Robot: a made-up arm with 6 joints.
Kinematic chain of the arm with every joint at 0, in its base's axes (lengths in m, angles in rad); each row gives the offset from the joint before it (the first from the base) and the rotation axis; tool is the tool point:
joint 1: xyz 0 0 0.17 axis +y
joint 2: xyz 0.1 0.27 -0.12 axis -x
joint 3: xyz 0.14 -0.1 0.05 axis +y
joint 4: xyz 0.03 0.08 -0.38 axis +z
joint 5: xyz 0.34 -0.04 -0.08 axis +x
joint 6: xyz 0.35 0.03 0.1 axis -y
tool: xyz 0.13 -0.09 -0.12
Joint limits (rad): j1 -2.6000..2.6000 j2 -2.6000..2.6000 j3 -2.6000..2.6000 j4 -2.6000..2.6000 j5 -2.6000..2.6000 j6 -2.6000..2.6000
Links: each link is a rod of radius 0.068 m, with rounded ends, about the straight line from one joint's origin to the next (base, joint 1, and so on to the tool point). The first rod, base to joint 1, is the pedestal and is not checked.
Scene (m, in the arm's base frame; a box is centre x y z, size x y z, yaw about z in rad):
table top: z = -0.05
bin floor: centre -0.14 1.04 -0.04 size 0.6 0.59 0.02 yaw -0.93
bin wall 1: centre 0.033 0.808 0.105 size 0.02 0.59 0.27 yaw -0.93
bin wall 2: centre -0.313 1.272 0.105 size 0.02 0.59 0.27 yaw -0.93
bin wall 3: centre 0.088 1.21 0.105 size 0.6 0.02 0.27 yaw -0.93
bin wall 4: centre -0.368 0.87 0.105 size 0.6 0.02 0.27 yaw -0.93
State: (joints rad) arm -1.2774 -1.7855 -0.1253 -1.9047 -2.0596 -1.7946
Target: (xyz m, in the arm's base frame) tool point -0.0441 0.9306 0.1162
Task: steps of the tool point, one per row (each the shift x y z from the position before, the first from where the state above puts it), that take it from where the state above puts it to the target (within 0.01 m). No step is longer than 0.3 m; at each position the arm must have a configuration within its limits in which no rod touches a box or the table.
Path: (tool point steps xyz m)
1: 0.0525 -0.0202 0.1154
2: 0.0402 -0.0355 0.1261
3: 0.0232 -0.0535 0.1361
4: 0.0007 -0.0749 0.1422
5: -0.0276 -0.0988 0.1409
6: -0.0604 -0.1231 0.1286
7: 0.0224 0.2427 -0.1134
8: -0.0811 0.2031 -0.1211
9: -0.1630 0.1345 -0.1013
10: -0.2089 0.0484 -0.0661
11: -0.2149 -0.0402 -0.0298
12: -0.0234 0.0128 -0.1289
13: 0.0004 -0.0007 -0.1275
14: 0.0230 -0.0121 -0.1204

